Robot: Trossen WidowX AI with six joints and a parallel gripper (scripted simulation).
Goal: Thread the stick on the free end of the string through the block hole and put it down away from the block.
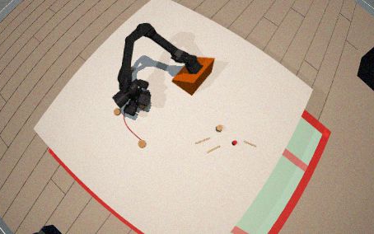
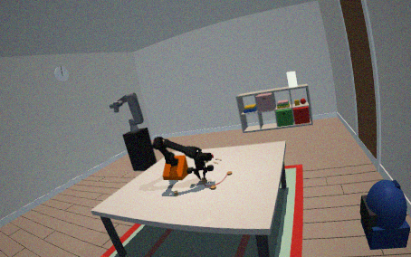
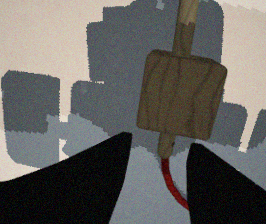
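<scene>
The wooden block is 2 cm to the left of my gripper tip and 2 cm below it. The rest, counted from my gripper tip: round wooden button (16 cm ahead, 15 cm to the left, 2 cm below); then thin wooden stick (1 cm to the left, 2 cm below).
</scene>
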